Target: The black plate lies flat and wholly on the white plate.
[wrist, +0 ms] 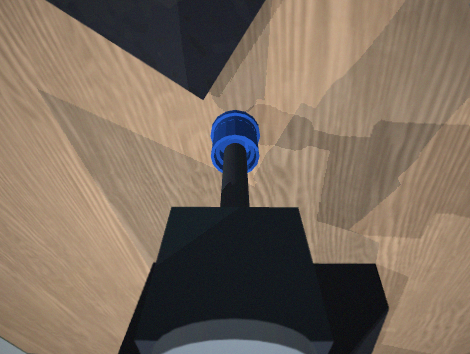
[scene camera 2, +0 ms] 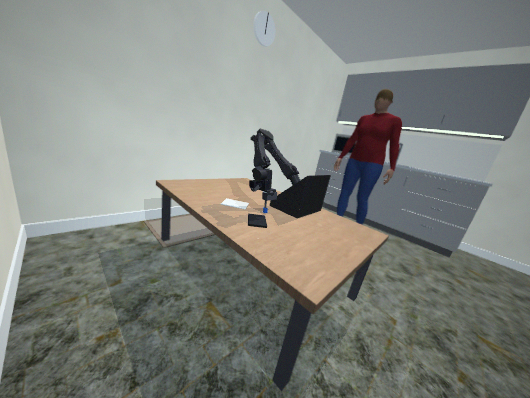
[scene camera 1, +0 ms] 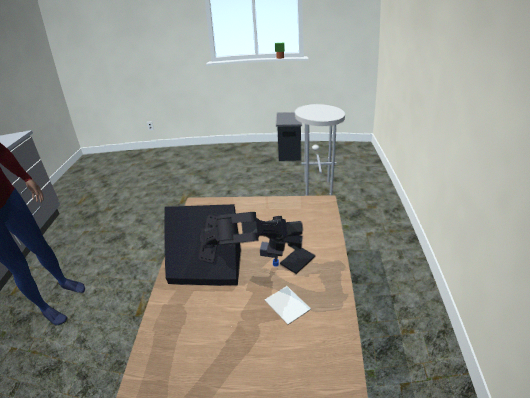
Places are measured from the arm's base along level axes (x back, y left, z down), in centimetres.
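Pixels of known places: hand, its tool point: (wrist: 235, 133) (scene camera 2: 265, 212) (scene camera 1: 275, 264); arm's base, origin of its link: (scene camera 2: 298, 186).
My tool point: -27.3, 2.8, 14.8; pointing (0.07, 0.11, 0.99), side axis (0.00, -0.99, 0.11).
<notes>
Ahead of a thing's pixels: the offset from my tool point to its top centre, as dx, dy, dz. Level surfaces: height alone.
The black plate @[-9.4, +5.4, +1.0] (scene camera 1: 298, 260) (scene camera 2: 257, 220) (wrist: 170, 40) lies flat on the wooden table, apart from the white plate. The white plate @[-8.4, -20.7, +1.5] (scene camera 1: 287, 305) (scene camera 2: 235, 203) lies flat on the table, on the window-far side of the black plate in scene camera 1. My gripper, a blue suction cup (scene camera 1: 275, 262) (scene camera 2: 265, 210) (wrist: 235, 142) on a dark rod, is open and holds nothing. It hangs low above the table beside the black plate, near one of its corners. The black plate's far part is cut off in the wrist view.
A large black block (scene camera 1: 200, 250) (scene camera 2: 305, 196) stands on the table @[dz +2.1] (scene camera 1: 240, 360) (scene camera 2: 310, 255) under the arm's base. A person (scene camera 1: 20, 230) (scene camera 2: 377, 140) stands beside the table. A round white stool (scene camera 1: 320, 114) stands beyond the table's end. Arm shadows fall on the table.
</notes>
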